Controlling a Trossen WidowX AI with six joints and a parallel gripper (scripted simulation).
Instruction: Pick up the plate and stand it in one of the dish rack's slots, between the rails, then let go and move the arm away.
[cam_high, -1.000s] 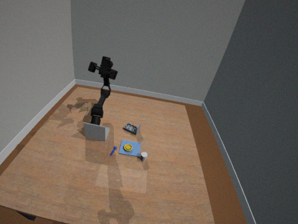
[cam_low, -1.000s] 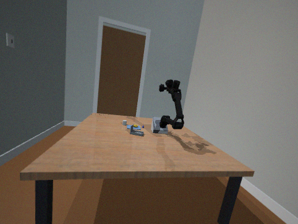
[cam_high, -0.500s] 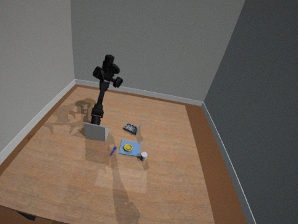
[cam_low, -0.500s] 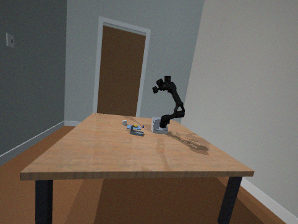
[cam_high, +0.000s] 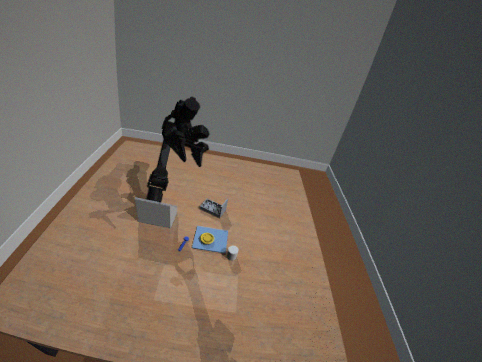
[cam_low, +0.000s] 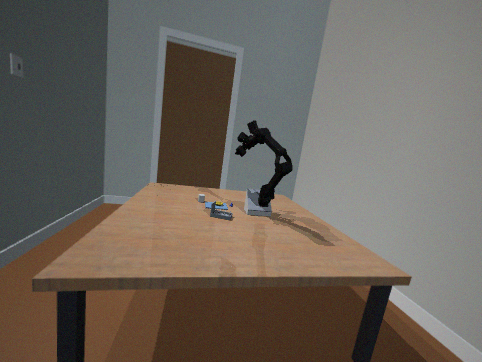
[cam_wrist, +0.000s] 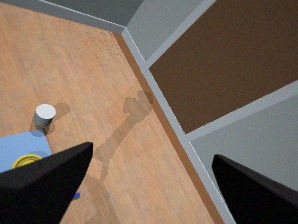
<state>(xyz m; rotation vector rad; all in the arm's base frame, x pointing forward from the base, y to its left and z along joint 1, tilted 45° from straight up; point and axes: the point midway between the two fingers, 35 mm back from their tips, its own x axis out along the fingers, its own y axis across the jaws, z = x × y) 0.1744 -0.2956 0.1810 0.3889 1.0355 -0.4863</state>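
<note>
My gripper tip is now 380 mm above the yellow plate and 90 mm short of it. The rest, counted from my gripper tip: blue spoon: 390 mm below, 40 mm to the right, 10 mm behind; blue rectangular pad: 400 mm below, 100 mm ahead, 10 mm to the left; white cup: 370 mm below, 210 mm ahead, 70 mm to the right.
</note>
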